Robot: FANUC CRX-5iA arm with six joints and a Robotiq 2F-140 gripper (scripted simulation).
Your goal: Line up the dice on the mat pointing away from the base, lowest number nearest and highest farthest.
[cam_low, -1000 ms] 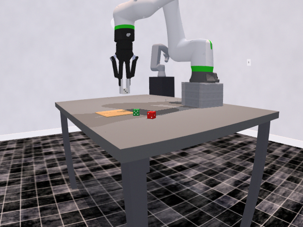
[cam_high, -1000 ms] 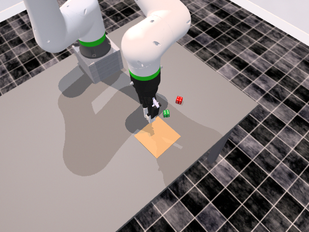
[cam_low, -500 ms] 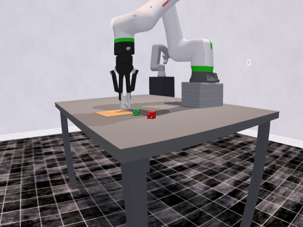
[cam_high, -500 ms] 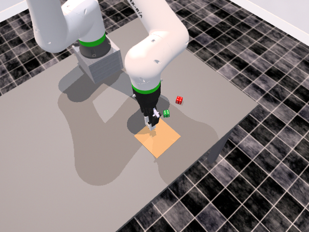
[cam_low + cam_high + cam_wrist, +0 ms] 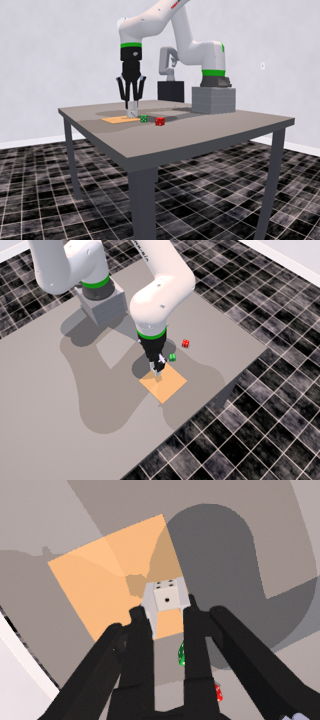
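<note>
Right now the white die is 20 mm below my hand. From my hand the other things lie so: red die 190 mm to the left, 30 mm below, 10 mm ahead; green die 90 mm to the left, 30 mm below, 10 mm ahead; mat 50 mm ahead, 40 mm below, 10 mm to the right.
</note>
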